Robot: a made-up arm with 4 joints.
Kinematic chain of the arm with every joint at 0, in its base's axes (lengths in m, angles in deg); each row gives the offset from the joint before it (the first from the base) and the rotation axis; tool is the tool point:
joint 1: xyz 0 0 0.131 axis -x
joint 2: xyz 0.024 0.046 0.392 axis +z
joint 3: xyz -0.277 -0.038 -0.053 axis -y
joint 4: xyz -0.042 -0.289 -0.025 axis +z
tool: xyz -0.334 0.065 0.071
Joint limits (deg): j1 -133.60..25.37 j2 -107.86..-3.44 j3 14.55..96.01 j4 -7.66..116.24
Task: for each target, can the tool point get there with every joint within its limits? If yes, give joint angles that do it. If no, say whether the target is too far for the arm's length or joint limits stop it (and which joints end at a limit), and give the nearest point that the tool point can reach.
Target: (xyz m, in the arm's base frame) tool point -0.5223 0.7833 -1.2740
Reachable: no: too far | nearest point -0.3719 0.1471 -0.5540 | short by 0.973 m
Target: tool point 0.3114 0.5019 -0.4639
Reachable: no: joint limits stop it (at a limit: joint 1, joint 2, joint 4) | nearest point -0.0361 0.5300 -0.0832 | short by 0.516 m
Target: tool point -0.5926 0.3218 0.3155
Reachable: yes | joints -19.07 -74.48 62.12 43.34
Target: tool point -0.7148 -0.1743 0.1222
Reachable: yes | joints -98.08 -56.60 71.29 75.24
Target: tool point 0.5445 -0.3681 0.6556
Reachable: no: joint limits stop it (at a limit: joint 2, joint 4) | nearest point 0.0073 -0.4233 0.7343 | short by 0.546 m
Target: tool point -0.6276 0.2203 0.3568
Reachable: yes | joints -24.53 -53.94 43.17 20.09
